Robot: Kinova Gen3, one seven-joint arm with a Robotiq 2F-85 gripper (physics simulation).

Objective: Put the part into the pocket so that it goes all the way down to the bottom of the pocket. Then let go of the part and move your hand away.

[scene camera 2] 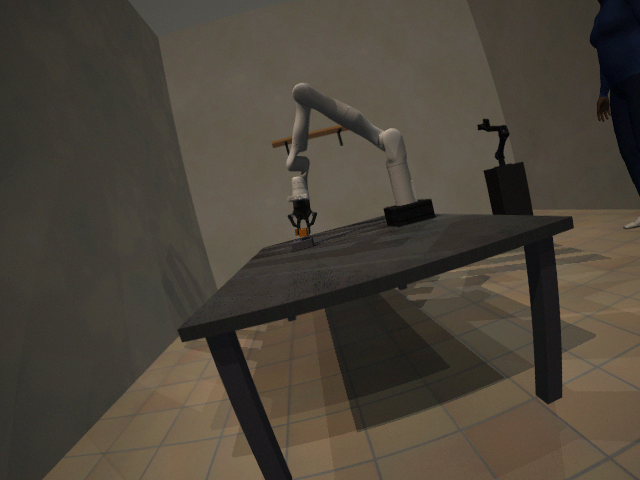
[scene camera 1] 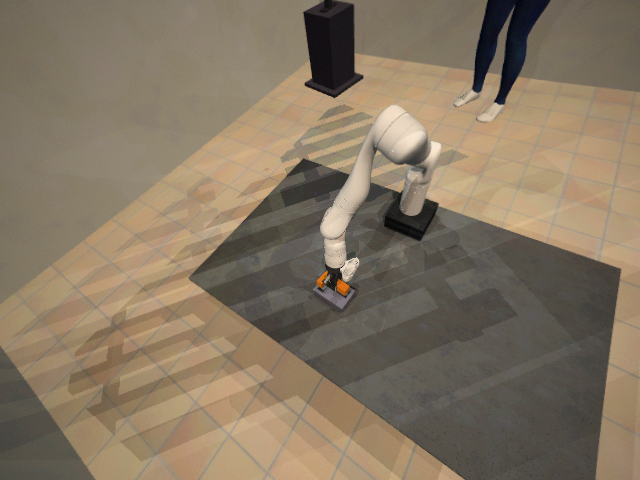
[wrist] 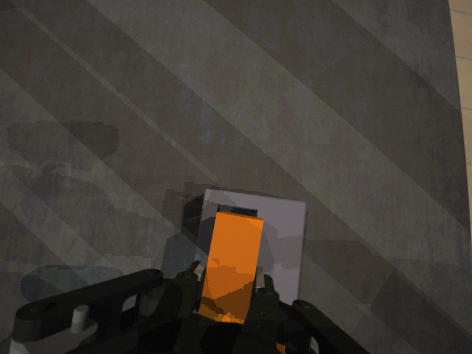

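Pixels of known places: gripper, between the fingertips: (scene camera 2: 304, 235) (scene camera 1: 337, 286) (wrist: 231, 273); arm's base, origin of its link: (scene camera 2: 406, 203) (scene camera 1: 410, 207).
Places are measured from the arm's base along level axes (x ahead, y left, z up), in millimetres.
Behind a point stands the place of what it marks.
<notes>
The orange part (scene camera 1: 343, 287) {y 35, x 471, z 2 mm} (scene camera 2: 301, 233) {y 49, x 476, z -13 mm} (wrist: 234, 255) {y 25, x 469, z 2 mm} is a long block. My gripper (scene camera 1: 334, 285) {y 4, x 475, z -30 mm} (scene camera 2: 302, 231) {y 4, x 475, z -30 mm} (wrist: 231, 273) {y 4, x 475, z -30 mm} is shut on it, one finger on each long side near its middle. The grey-purple block with the pocket (scene camera 1: 338, 303) {y 49, x 518, z -43 mm} (scene camera 2: 303, 245) {y 68, x 477, z -64 mm} (wrist: 287, 240) {y 37, x 517, z -43 mm} lies on the table under the part. In the wrist view a dark strip of the pocket (wrist: 238, 209) {y 52, x 472, z -74 mm} shows past the part's far end. The part covers the rest of the pocket, and its underside is hidden, so how deep it sits cannot be told; its orange sides stand above the block.
The dark table (scene camera 1: 439, 351) {y 404, x 406, z -79 mm} (scene camera 2: 361, 258) {y 569, x 233, z -79 mm} (wrist: 300, 100) {y 187, x 510, z -79 mm} carries the arm's black base (scene camera 1: 410, 219) {y 37, x 54, z -1 mm} (scene camera 2: 409, 212) {y 98, x 12, z -33 mm} at the back. A dark pedestal (scene camera 1: 330, 49) (scene camera 2: 508, 188) and a standing person (scene camera 1: 501, 56) (scene camera 2: 620, 72) are beyond the table. The block lies near a table edge.
</notes>
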